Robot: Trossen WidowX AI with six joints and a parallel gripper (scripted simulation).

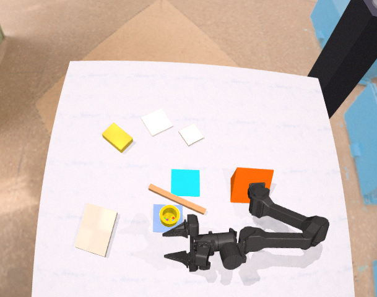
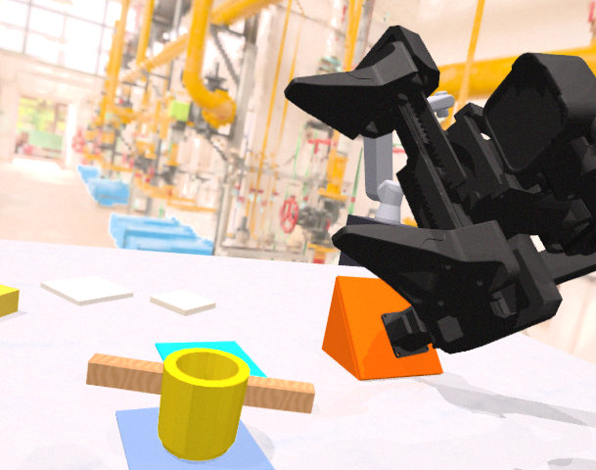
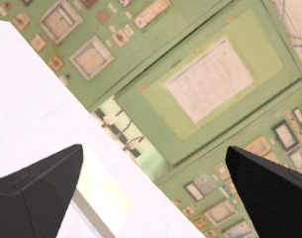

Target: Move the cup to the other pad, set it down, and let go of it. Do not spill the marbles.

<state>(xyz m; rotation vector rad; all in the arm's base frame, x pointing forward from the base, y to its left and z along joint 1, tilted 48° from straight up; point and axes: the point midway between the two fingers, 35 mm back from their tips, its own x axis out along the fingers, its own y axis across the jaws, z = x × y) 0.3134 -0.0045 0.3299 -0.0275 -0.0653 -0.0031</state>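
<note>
Now: the yellow cup 21 cm below my gripper tip, 15 cm to the right of it and 4 cm behind it. Also, from my gripper tip: cyan pad (29 cm to the right, 25 cm below, 10 cm behind); then wooden bar (24 cm below, 22 cm to the right, 6 cm behind).
</note>
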